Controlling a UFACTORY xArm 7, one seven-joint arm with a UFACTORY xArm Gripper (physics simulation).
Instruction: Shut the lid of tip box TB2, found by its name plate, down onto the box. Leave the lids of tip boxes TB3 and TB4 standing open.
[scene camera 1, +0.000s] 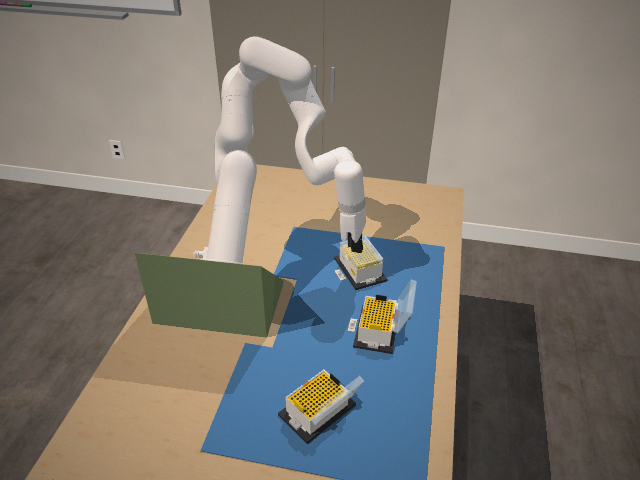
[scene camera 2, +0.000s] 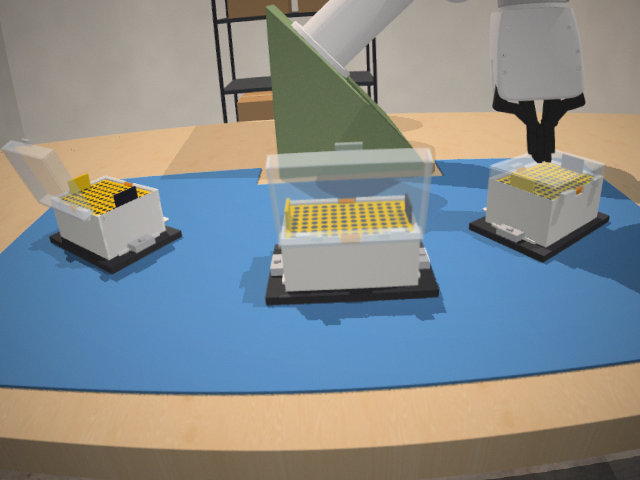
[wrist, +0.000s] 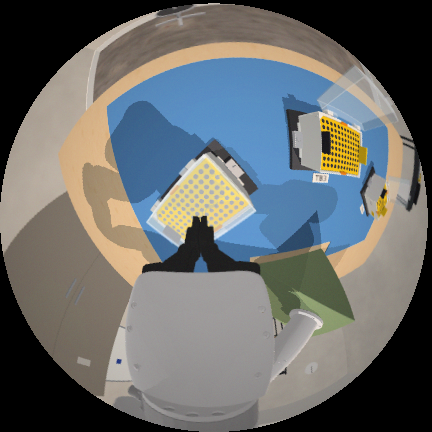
Labels:
One and the same spot on a lid: (scene camera 2: 568, 172) is (scene camera 1: 371, 249).

